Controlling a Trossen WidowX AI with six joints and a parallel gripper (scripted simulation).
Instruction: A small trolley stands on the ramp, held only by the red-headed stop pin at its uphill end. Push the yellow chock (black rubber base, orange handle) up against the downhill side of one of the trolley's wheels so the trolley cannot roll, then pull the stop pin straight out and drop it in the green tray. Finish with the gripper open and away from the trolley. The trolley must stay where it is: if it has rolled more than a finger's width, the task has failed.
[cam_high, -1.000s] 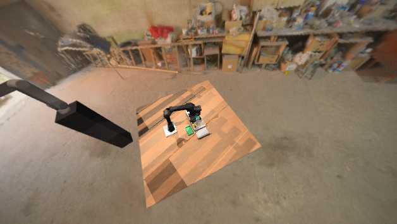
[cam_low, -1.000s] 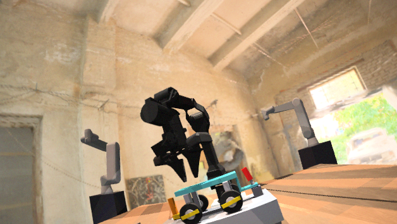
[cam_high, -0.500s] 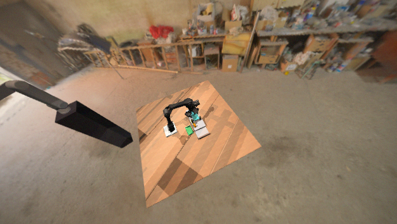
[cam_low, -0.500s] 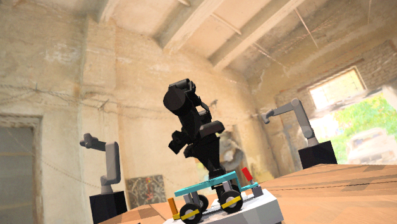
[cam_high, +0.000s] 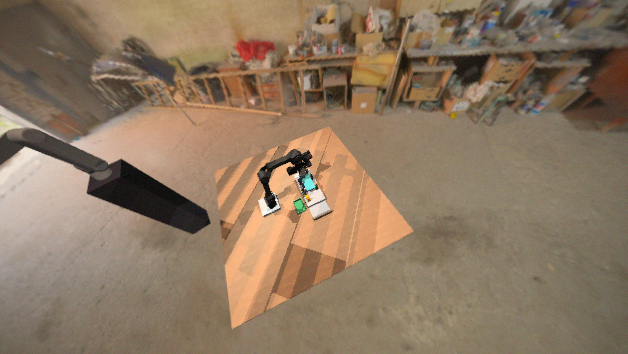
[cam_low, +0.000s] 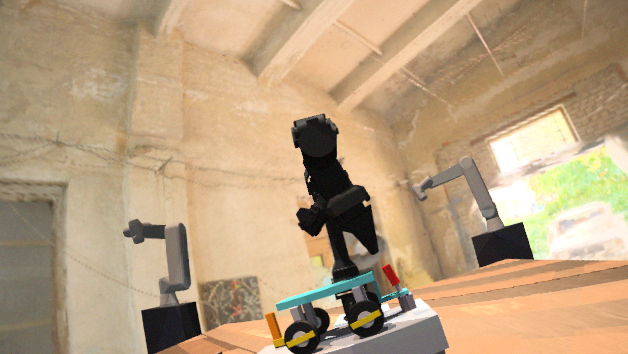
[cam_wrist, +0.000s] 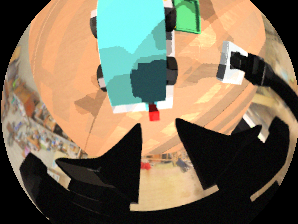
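My gripper tip is 1 cm short of the red-headed stop pin, 2 cm to the right of it and 6 cm above it. Also, from my gripper tip: grey ramp 9 cm to the right, 14 cm below; then trolley 9 cm to the right, 8 cm below; then green tray 15 cm behind, 16 cm to the right, 20 cm below.
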